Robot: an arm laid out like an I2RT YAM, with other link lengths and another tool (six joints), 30 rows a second.
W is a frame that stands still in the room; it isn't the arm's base.
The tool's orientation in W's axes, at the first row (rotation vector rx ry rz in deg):
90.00, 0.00, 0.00
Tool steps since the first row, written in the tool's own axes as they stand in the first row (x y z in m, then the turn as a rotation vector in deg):
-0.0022, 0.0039, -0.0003, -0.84, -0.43, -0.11
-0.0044, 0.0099, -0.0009, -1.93, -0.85, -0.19
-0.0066, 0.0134, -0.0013, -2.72, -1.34, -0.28
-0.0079, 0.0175, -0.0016, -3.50, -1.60, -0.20
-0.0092, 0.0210, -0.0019, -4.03, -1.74, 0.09
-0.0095, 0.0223, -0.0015, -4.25, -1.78, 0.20
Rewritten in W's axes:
-0.0022, 0.0003, 0.0039, -0.84, 0.11, -0.43
-0.0044, 0.0009, 0.0099, -1.93, 0.19, -0.85
-0.0066, 0.0013, 0.0134, -2.72, 0.28, -1.34
-0.0079, 0.0016, 0.0175, -3.50, 0.20, -1.60
-0.0092, 0.0019, 0.0210, -4.03, -0.09, -1.74
-0.0095, 0.0015, 0.0223, -4.25, -0.20, -1.78

